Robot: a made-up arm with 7 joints.
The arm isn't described. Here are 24 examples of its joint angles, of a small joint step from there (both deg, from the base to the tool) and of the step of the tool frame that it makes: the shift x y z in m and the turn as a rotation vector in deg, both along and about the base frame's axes.
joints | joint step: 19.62 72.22 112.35 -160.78 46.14 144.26 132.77 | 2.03 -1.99 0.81 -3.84 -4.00 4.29 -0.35
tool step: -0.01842 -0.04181 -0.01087 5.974 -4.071 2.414
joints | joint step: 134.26 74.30 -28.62 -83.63 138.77 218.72 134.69 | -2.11 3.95 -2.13 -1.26 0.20 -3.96 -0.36
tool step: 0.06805 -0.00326 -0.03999 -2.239 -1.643 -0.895
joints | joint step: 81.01 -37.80 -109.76 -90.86 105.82 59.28 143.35 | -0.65 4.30 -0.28 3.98 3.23 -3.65 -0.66
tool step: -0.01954 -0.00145 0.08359 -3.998 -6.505 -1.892
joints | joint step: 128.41 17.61 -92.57 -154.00 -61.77 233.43 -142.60 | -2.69 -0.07 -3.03 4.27 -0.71 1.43 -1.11
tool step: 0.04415 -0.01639 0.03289 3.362 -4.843 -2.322
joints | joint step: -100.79 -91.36 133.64 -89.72 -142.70 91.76 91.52 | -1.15 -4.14 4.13 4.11 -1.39 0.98 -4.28
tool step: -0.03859 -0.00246 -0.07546 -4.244 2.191 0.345
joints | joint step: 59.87 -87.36 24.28 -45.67 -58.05 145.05 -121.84 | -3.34 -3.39 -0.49 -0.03 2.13 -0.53 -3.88
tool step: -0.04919 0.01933 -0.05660 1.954 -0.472 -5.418
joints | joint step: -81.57 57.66 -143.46 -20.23 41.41 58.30 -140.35 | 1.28 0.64 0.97 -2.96 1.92 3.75 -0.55
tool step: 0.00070 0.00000 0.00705 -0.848 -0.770 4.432
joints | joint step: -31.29 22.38 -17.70 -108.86 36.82 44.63 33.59 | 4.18 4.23 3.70 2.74 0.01 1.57 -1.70
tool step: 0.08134 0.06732 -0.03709 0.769 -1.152 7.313
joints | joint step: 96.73 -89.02 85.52 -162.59 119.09 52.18 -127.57 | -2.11 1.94 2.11 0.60 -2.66 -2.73 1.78
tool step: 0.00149 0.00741 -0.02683 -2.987 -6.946 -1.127
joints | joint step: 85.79 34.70 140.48 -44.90 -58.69 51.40 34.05 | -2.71 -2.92 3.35 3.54 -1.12 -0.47 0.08
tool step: 0.04903 -0.02034 0.02903 0.879 3.173 -2.208
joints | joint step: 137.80 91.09 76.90 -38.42 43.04 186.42 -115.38 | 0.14 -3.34 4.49 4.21 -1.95 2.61 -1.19
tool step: 0.01140 0.03160 0.08812 2.551 4.187 -5.717
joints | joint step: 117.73 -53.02 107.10 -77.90 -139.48 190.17 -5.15 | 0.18 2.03 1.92 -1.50 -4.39 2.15 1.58
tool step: 0.00243 0.01498 0.00148 3.202 -2.063 -0.122
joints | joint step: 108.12 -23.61 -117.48 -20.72 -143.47 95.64 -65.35 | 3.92 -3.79 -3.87 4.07 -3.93 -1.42 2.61
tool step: 0.00422 -0.04757 -0.02618 -1.141 -1.694 -4.349
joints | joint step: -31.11 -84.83 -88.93 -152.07 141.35 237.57 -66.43 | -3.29 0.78 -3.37 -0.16 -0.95 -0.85 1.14
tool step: -0.01275 0.02011 -0.02189 3.178 -0.702 -4.692
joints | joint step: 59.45 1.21 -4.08 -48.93 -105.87 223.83 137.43 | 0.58 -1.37 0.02 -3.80 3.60 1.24 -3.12
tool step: -0.00343 -0.00083 -0.00548 -0.461 0.419 2.810
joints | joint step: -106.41 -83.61 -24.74 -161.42 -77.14 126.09 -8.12 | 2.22 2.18 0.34 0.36 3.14 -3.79 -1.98
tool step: -0.00703 -0.02204 -0.00329 4.342 -3.711 0.573
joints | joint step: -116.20 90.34 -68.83 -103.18 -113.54 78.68 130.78 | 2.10 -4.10 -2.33 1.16 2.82 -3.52 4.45
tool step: -0.02149 -0.05517 0.07018 -5.020 7.306 7.595
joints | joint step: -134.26 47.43 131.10 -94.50 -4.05 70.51 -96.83 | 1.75 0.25 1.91 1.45 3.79 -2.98 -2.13
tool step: -0.00239 0.02987 0.02117 2.155 -1.563 7.284
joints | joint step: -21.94 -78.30 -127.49 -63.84 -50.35 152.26 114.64 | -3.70 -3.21 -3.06 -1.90 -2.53 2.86 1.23
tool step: 0.01548 0.06196 -0.08272 1.368 -2.118 -2.970
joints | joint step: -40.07 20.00 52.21 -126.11 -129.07 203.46 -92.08 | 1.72 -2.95 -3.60 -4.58 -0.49 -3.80 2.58
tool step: -0.02373 -0.00525 -0.02780 -4.868 1.862 -4.596
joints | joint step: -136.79 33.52 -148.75 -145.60 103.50 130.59 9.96 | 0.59 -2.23 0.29 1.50 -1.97 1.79 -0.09
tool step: -0.00035 0.01429 0.00152 -1.259 -1.380 0.514
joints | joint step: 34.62 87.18 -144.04 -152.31 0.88 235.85 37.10 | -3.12 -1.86 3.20 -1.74 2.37 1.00 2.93
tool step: -0.02102 -0.03629 -0.01953 3.059 -3.713 -0.347
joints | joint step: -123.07 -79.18 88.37 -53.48 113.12 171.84 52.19 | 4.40 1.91 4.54 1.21 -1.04 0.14 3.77
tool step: -0.02749 0.07292 -0.01084 6.511 3.058 6.294
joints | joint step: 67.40 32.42 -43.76 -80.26 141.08 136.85 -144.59 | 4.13 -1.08 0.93 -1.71 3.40 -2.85 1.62
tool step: -0.04088 0.06131 -0.01191 5.252 3.202 6.100
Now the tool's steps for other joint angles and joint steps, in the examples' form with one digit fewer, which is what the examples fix.
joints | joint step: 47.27 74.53 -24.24 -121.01 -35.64 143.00 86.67 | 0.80 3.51 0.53 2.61 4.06 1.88 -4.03
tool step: -0.0029 0.0062 -0.0262 1.93 2.13 0.64
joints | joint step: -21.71 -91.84 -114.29 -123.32 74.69 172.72 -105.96 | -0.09 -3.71 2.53 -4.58 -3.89 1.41 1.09
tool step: 0.0503 -0.0256 0.0190 -4.06 -1.11 4.85
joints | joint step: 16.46 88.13 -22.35 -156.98 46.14 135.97 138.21 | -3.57 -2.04 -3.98 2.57 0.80 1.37 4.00
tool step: 0.0299 -0.0353 0.0012 -7.59 -5.05 -2.37
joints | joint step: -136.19 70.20 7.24 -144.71 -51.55 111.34 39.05 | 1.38 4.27 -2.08 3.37 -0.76 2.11 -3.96
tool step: -0.0035 0.0119 -0.0330 0.04 -3.72 0.16
